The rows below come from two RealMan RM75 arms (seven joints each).
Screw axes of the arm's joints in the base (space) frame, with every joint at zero. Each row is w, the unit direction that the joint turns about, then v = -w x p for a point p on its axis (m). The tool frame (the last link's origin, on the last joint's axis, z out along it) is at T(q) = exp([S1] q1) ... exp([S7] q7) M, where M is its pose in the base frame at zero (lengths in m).
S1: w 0 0 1 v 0.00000 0.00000 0.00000
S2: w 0 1 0 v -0.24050 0.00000 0.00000
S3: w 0 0 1 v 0.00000 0.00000 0.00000
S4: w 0 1 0 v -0.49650 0.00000 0.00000
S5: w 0 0 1 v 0.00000 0.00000 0.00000
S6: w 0 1 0 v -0.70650 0.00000 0.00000
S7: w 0 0 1 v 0.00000 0.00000 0.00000
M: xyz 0.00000 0.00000 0.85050 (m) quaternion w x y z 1 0 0 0
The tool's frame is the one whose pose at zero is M.
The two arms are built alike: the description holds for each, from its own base.
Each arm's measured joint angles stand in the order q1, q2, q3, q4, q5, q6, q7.
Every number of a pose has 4 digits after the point. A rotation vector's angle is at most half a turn.
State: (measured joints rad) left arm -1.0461 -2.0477 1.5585 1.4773 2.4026 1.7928 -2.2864; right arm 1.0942 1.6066 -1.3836 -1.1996 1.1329 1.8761 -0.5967
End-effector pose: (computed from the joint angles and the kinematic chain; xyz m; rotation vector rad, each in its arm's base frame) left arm 0.0002 0.3370 -0.0143 -2.9627 0.3083 0.6423; right arm 0.0306 0.3973 0.1301 -2.9112 0.5015 -0.4838
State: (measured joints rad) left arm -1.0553 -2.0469 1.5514 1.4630 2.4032 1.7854 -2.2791; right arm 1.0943 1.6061 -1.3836 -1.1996 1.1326 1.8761 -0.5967
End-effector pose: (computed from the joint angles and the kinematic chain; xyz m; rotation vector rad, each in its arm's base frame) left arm 0.0017 0.3397 -0.0144 -2.9609 0.3108 0.6362; right arm 0.0306 0.3973 0.1303 -2.9105 0.5014 -0.4842
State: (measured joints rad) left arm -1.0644 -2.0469 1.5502 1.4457 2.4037 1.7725 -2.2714; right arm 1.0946 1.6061 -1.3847 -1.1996 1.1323 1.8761 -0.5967
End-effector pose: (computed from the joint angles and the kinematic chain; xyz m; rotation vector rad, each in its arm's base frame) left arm 0.0030 0.3422 -0.0159 -2.9593 0.3172 0.6315; right arm 0.0306 0.3973 0.1301 -2.9103 0.5008 -0.4860
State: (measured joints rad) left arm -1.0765 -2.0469 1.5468 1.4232 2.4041 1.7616 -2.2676; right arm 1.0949 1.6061 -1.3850 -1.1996 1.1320 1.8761 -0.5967
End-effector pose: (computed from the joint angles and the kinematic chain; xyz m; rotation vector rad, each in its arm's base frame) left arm 0.0044 0.3450 -0.0175 -2.9596 0.3136 0.6296; right arm 0.0306 0.3973 0.1301 -2.9101 0.5003 -0.4866
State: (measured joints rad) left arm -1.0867 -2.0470 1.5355 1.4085 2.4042 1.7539 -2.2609; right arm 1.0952 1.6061 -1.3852 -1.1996 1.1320 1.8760 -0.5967
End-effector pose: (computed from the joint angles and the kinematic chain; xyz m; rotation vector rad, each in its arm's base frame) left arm 0.0065 0.3479 -0.0173 -2.9584 0.3129 0.6174; right arm 0.0305 0.3973 0.1300 -2.9101 0.4998 -0.4867
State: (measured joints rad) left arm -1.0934 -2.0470 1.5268 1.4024 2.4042 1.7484 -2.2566; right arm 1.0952 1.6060 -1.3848 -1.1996 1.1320 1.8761 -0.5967
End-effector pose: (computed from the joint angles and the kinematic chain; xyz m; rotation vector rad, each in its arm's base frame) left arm 0.0087 0.3497 -0.0166 -2.9558 0.3154 0.6049; right arm 0.0304 0.3974 0.1301 -2.9100 0.4999 -0.4863
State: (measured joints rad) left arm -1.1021 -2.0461 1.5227 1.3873 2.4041 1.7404 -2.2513; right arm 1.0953 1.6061 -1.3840 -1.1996 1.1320 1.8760 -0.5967
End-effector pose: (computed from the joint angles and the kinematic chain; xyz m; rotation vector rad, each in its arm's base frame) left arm 0.0099 0.3520 -0.0172 -2.9549 0.3163 0.6013; right arm 0.0303 0.3974 0.1302 -2.9100 0.4999 -0.4850
